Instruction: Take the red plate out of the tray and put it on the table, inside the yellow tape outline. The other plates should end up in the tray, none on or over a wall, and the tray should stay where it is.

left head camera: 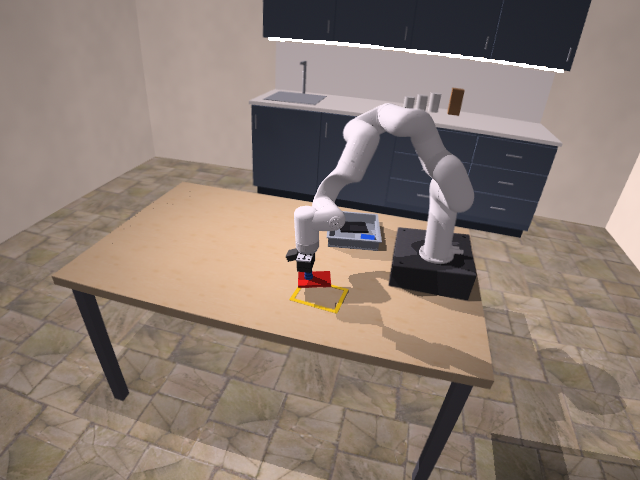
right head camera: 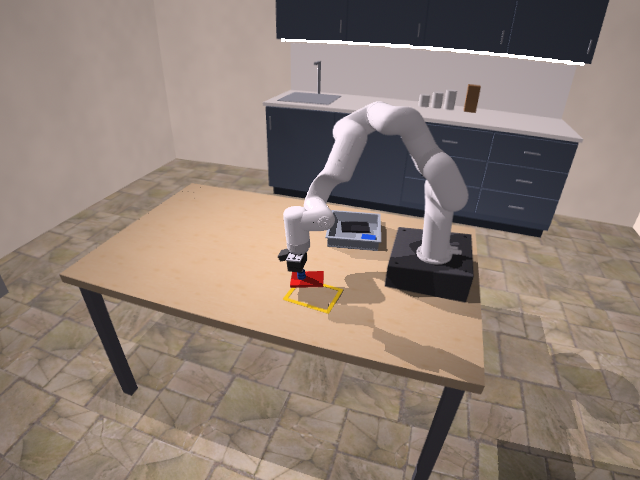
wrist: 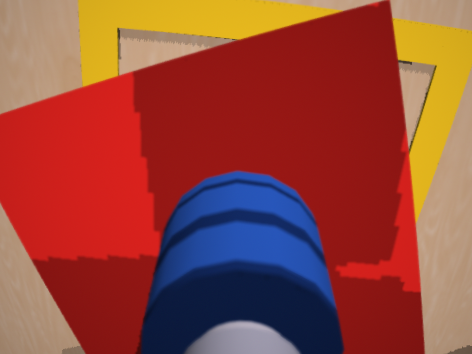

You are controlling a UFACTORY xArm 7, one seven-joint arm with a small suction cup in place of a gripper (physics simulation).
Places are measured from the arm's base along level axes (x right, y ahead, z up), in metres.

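Pixels of known places: hand, its tool point: (left head camera: pixel 309 279) (right head camera: pixel 302 279) (wrist: pixel 241 221); arm's base, origin of its link: (left head camera: pixel 436 254) (right head camera: pixel 434 254).
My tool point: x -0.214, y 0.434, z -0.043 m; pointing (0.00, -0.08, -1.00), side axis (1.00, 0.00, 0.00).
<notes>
For each thing: its top centre in the pictures, then the offset to it from my tool point. Level surfaces: height alone.
- red plate, centre of its top: (wrist: pixel 243 339) (left head camera: pixel 314 276) (right head camera: pixel 307 276) dz +0.016, dx -0.001, dy -0.018 m
- grey tray, centre of its top: (right head camera: pixel 354 224) (left head camera: pixel 353 224) dz -0.010, dx +0.444, dy -0.106 m
- black plate, centre of its top: (right head camera: pixel 355 226) (left head camera: pixel 353 226) dz -0.048, dx +0.500, dy -0.101 m
- blue plate, centre of its top: (right head camera: pixel 367 239) (left head camera: pixel 367 239) dz -0.047, dx +0.398, dy -0.174 m
- wooden table, height of its surface: dz -0.060 m
The red plate (left head camera: pixel 320 279) (right head camera: pixel 314 279) (wrist: pixel 270 120) hangs flat on my suction cup (left head camera: pixel 308 276) (right head camera: pixel 301 275) (wrist: pixel 240 225), which is shut on it. In the head views the plate shows above the table at the back edge of the yellow tape outline (left head camera: pixel 343 298) (right head camera: pixel 336 299) (wrist: pixel 100 45). In the wrist view it covers part of the outline and is turned relative to it. The grey tray (left head camera: pixel 354 244) (right head camera: pixel 354 244) stands further back. A black plate (left head camera: pixel 355 227) (right head camera: pixel 355 227) and a blue plate (left head camera: pixel 368 237) (right head camera: pixel 368 237) lie in it.
The black robot base block (left head camera: pixel 431 279) (right head camera: pixel 429 279) stands on the right side of the wooden table (left head camera: pixel 206 268) (right head camera: pixel 206 268), right of the tray and the outline. The arm arches above the tray's side of the table. The kitchen counter is behind the table.
</notes>
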